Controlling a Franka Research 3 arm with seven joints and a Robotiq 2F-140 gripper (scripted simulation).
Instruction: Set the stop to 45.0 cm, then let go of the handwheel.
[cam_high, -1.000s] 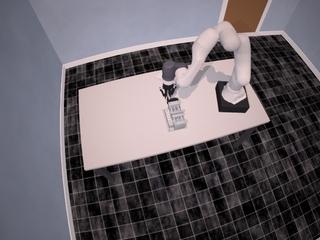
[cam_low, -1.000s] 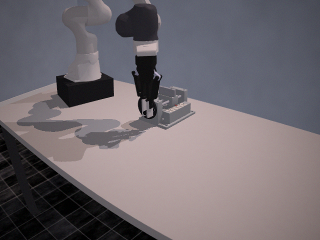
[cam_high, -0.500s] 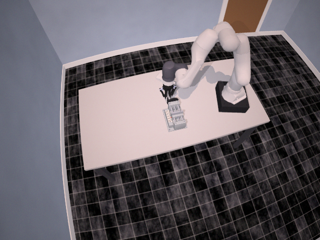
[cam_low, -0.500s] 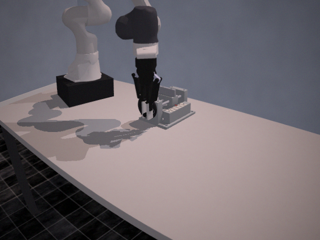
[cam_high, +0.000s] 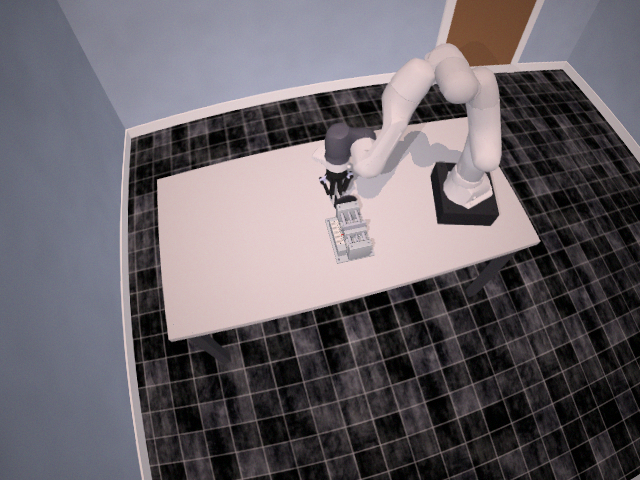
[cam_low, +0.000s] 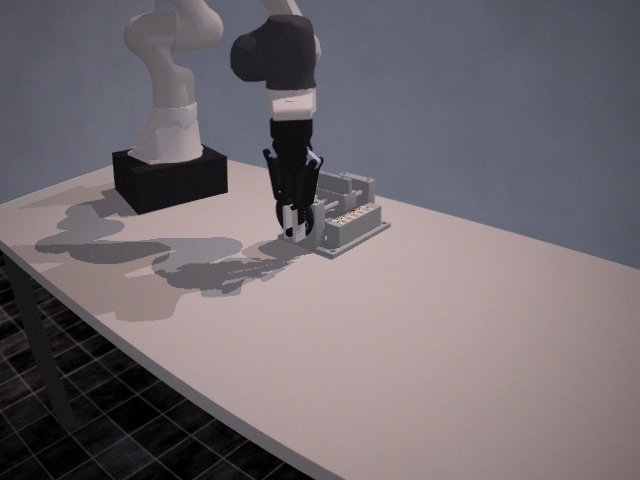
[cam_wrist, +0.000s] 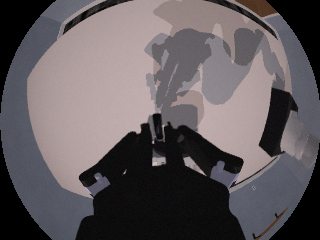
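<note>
My hand is 2 cm to the right of the black handwheel, 1 cm past it and 1 cm above it. From my hand the other things lie so: grey stop fixture: 16 cm to the left, 1 cm behind, 1 cm above.
</note>
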